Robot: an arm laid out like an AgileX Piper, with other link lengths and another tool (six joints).
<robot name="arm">
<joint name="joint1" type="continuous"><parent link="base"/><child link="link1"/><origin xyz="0.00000 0.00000 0.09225"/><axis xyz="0 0 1"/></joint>
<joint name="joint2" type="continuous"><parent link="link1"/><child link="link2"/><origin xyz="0.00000 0.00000 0.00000"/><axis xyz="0 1 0"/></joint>
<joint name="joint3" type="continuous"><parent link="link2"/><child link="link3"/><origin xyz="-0.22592 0.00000 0.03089"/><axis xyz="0 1 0"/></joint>
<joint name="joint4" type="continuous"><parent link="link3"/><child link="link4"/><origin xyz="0.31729 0.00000 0.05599"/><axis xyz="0.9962 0 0.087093"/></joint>
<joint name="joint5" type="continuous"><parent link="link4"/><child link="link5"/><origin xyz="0.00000 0.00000 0.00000"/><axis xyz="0 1 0"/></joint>
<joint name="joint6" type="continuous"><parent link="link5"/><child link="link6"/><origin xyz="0.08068 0.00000 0.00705"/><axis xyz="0.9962 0 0.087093"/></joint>
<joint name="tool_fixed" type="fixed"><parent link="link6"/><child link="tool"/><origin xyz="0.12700 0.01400 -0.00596" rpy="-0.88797 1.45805 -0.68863"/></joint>
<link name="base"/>
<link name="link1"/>
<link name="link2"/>
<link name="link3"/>
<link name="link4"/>
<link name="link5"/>
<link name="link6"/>
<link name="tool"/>
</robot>
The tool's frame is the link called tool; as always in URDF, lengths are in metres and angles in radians. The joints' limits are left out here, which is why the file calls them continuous.
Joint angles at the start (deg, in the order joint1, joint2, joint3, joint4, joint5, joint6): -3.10, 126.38, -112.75, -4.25, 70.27, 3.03
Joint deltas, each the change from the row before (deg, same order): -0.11, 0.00, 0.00, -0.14, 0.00, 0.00; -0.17, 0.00, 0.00, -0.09, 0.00, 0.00; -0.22, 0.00, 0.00, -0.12, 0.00, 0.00; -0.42, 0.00, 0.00, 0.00, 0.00, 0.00; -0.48, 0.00, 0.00, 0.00, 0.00, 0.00; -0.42, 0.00, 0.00, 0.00, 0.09, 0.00; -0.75, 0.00, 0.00, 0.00, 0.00, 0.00; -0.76, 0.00, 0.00, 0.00, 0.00, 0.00; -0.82, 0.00, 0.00, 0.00, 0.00, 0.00; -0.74, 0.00, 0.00, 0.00, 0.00, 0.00; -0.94, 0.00, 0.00, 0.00, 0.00, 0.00; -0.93, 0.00, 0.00, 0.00, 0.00, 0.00; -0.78, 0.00, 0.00, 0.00, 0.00, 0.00; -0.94, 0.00, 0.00, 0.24, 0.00, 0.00
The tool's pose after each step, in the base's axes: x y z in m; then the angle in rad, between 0 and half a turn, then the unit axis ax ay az. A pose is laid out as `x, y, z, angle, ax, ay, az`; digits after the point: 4 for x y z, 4 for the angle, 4 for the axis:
0.5034, -0.0287, 0.0287, 2.9501, -0.0005, 0.9982, 0.0603
0.5033, -0.0305, 0.0287, 2.9500, 0.0008, 0.9982, 0.0594
0.5032, -0.0329, 0.0287, 2.9499, 0.0025, 0.9983, 0.0582
0.5029, -0.0366, 0.0287, 2.9495, 0.0061, 0.9983, 0.0578
0.5026, -0.0408, 0.0287, 2.9490, 0.0103, 0.9983, 0.0574
0.5020, -0.0445, 0.0286, 2.9502, 0.0141, 0.9983, 0.0571
0.5013, -0.0510, 0.0286, 2.9494, 0.0206, 0.9982, 0.0565
0.5006, -0.0577, 0.0286, 2.9487, 0.0272, 0.9981, 0.0558
0.4997, -0.0648, 0.0286, 2.9479, 0.0344, 0.9979, 0.0551
0.4989, -0.0713, 0.0286, 2.9472, 0.0408, 0.9977, 0.0545
0.4976, -0.0794, 0.0286, 2.9463, 0.0490, 0.9974, 0.0537
0.4963, -0.0875, 0.0286, 2.9454, 0.0571, 0.9970, 0.0529
0.4950, -0.0943, 0.0286, 2.9447, 0.0639, 0.9966, 0.0523
0.4936, -0.1015, 0.0286, 2.9433, 0.0726, 0.9959, 0.0535

